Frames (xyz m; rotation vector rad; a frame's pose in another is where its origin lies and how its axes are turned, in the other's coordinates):
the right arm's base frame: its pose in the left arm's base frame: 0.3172 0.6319 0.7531 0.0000 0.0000 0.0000
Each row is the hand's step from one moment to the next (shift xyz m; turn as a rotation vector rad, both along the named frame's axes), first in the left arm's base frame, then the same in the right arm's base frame.
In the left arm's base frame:
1: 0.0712 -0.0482 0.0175 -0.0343 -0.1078 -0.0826
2: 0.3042 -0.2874 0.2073 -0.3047 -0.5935 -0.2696
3: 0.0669 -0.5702 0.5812 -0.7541 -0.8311 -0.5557
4: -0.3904 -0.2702 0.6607 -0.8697 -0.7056 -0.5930
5: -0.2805 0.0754 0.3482 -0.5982 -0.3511 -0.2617
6: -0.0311 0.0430 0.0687 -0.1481 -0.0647 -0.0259
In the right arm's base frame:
1: 0.0712 -0.0482 0.0175 -0.0343 -0.1078 -0.0826
2: 0.3042 -0.2874 0.2073 -0.3047 -0.5935 -0.2696
3: 0.0669 -0.5702 0.5812 -0.7541 -0.8311 -0.5557
4: -0.3904 -0.2702 0.6607 -0.8697 -0.7056 -0.5930
5: -0.2805 0.0754 0.3482 -0.5982 -0.3511 -0.2617
6: -0.0311 0.0430 0.0687 -0.1481 -0.0647 -0.0259

